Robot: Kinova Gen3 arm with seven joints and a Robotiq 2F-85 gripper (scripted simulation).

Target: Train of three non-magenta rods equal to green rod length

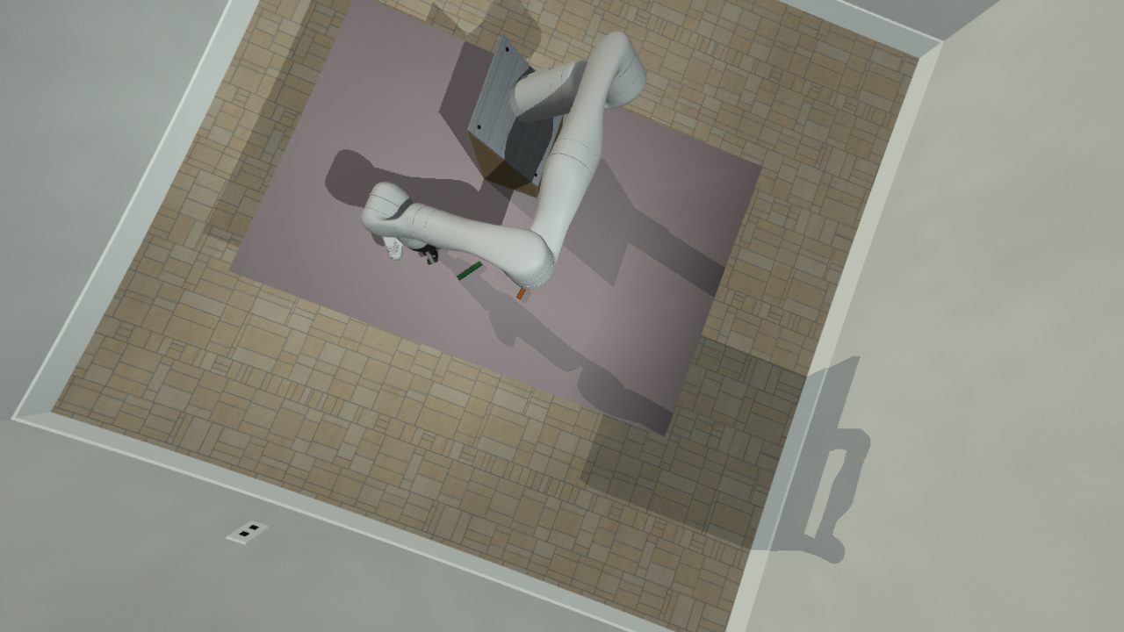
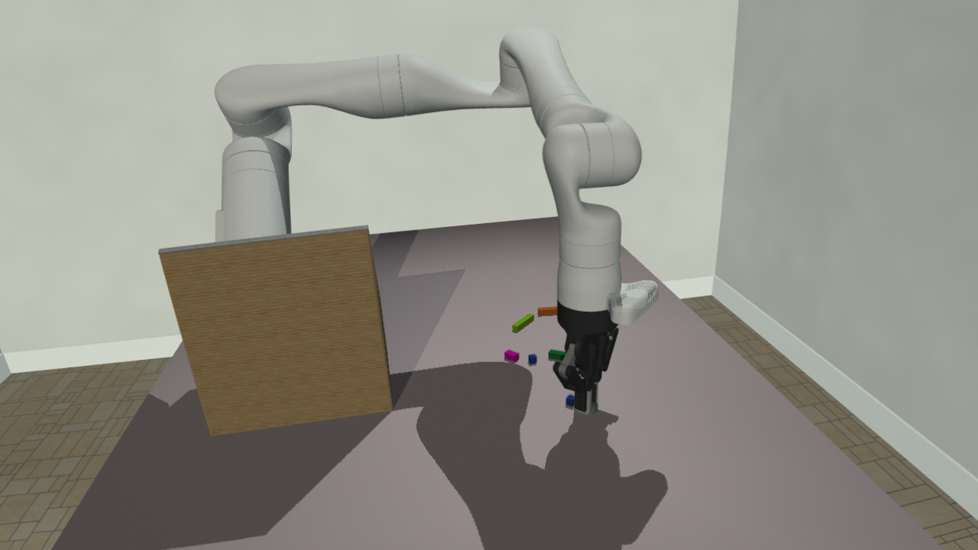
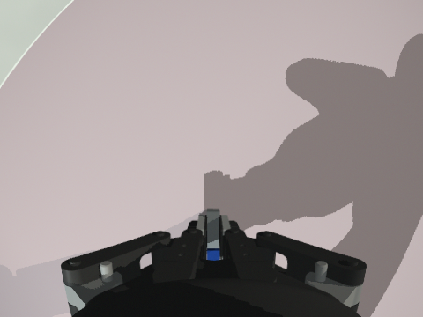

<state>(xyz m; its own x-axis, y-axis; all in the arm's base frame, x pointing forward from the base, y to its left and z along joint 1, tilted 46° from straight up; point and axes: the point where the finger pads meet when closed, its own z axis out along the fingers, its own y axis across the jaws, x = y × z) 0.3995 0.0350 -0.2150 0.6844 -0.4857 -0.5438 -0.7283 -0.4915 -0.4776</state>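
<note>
Now: hand 10 mm above the grey rod. From my hand the other things lie so: magenta rod: 150 mm to the left, 70 mm behind, 10 mm below; green rod: 120 mm to the left, 20 mm ahead, 10 mm below; lime rod: 250 mm to the left, 30 mm behind, 10 mm below.
</note>
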